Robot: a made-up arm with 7 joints.
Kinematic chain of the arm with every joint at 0, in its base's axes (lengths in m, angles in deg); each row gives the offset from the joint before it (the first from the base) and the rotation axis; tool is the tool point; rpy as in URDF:
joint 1: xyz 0 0 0.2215 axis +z
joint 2: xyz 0 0 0 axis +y
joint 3: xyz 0 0 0.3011 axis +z
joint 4: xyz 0.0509 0 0 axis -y
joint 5: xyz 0.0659 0 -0.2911 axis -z
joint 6: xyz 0 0 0 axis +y
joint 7: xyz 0.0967 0 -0.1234 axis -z
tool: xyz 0 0 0 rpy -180 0 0
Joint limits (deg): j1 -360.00..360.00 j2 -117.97..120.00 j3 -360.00..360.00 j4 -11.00..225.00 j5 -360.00..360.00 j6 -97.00..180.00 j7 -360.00..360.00
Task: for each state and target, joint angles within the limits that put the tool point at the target. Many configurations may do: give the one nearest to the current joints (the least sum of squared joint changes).
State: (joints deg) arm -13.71 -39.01 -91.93 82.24 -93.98 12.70 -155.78
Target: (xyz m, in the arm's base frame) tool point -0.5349 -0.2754 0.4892
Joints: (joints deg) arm -23.30 -48.89 -102.22 103.09 -90.94 19.58 -155.78
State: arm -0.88 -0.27 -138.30 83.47 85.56 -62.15 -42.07
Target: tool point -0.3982 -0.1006 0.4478
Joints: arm -0.19 -11.12 -138.23 75.55 89.77 -60.58 -42.07
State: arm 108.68 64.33 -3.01 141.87 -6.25 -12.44 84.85
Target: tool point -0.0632 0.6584 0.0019
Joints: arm 98.39 77.97 -7.83 107.33 -6.52 -18.15 84.85
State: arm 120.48 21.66 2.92 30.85 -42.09 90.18 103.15
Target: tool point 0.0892 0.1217 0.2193
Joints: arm 110.16 3.93 -9.23 18.39 -44.97 125.32 103.15
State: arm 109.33 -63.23 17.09 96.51 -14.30 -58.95 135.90
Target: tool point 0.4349 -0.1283 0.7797
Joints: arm 158.14 -59.46 -9.78 123.21 -0.19 -19.92 135.90
